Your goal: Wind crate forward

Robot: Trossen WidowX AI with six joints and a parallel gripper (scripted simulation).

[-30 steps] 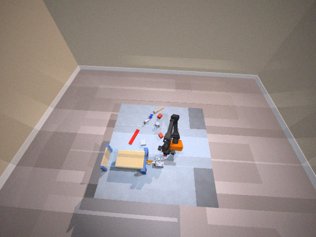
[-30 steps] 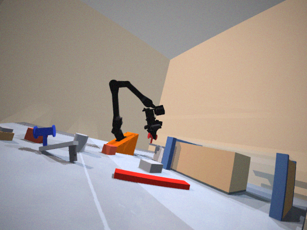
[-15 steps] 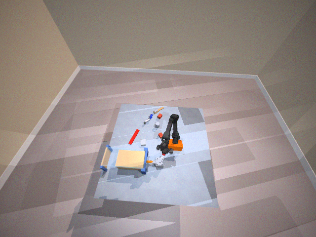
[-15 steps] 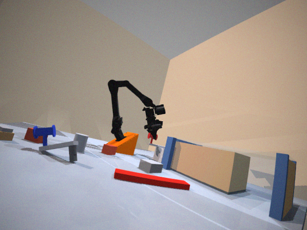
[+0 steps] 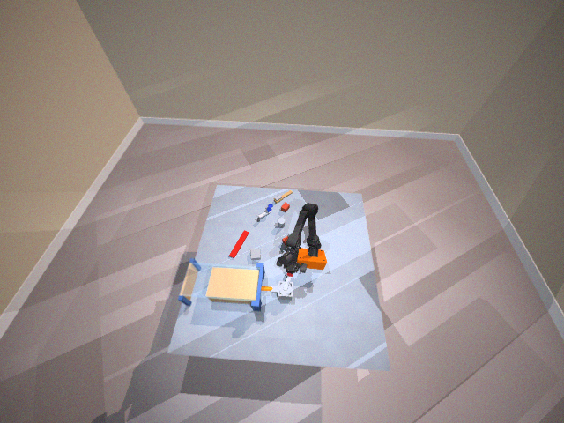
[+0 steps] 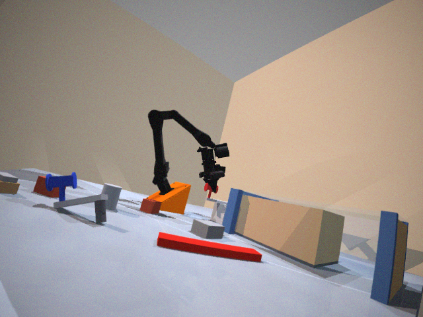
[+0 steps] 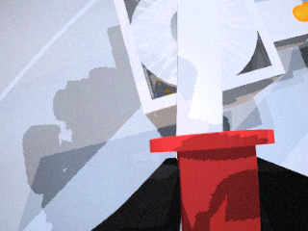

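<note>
Right now the red-knobbed winch handle is 3 cm below my gripper tip, 2 cm to the left of it and 1 cm ahead of it. Round my gripper tip: red knob (2 cm to the right, 1 cm behind); then blue frame (19 cm ahead, 6 cm to the left, 3 cm below); then winch (10 cm below, 7 cm to the left, 1 cm ahead).
</note>
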